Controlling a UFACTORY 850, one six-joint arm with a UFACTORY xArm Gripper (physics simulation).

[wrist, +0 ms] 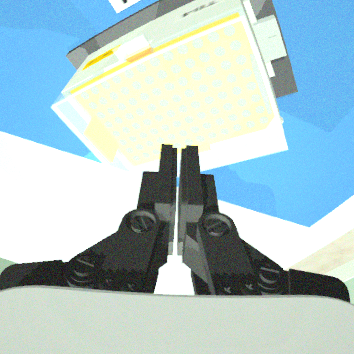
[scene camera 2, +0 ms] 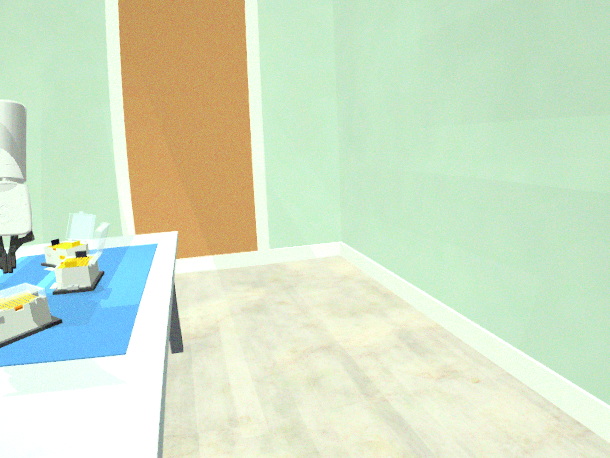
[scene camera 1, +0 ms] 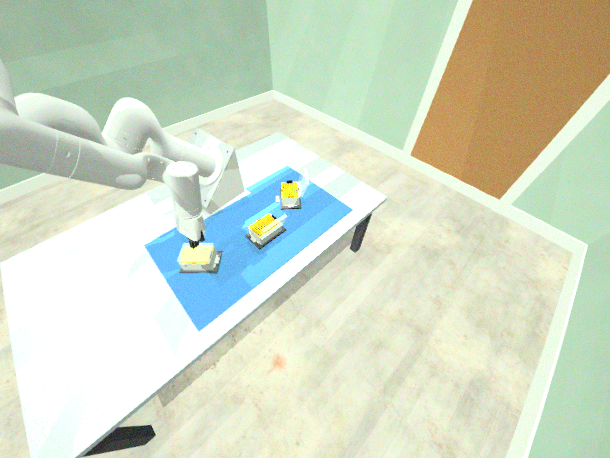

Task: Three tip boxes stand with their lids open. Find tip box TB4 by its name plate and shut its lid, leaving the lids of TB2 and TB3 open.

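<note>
The nearest tip box (scene camera 1: 196, 261) (scene camera 2: 30, 315) (wrist: 175, 90) has its clear lid (scene camera 2: 22, 288) (wrist: 247, 146) lying down over the yellow tip rack; whether it is fully latched I cannot tell. Its name plate cannot be read. The middle tip box (scene camera 1: 266, 231) (scene camera 2: 77, 275) and the far tip box (scene camera 1: 290, 197) (scene camera 2: 65, 255) stand with their clear lids raised; their names cannot be read either. My gripper (scene camera 1: 194, 244) (scene camera 2: 8, 270) (wrist: 177, 170) is shut and empty. Its fingertips are over the edge of the nearest box's lid in the wrist view; contact is unclear.
The boxes stand on a blue mat (scene camera 1: 200, 305) (scene camera 2: 100, 335) on a white table (scene camera 1: 90, 310) (scene camera 2: 75, 415). My white arm (scene camera 1: 185, 195) (scene camera 2: 12, 145) reaches in from the left. A pale slanted panel (scene camera 1: 227, 180) stands behind the mat.
</note>
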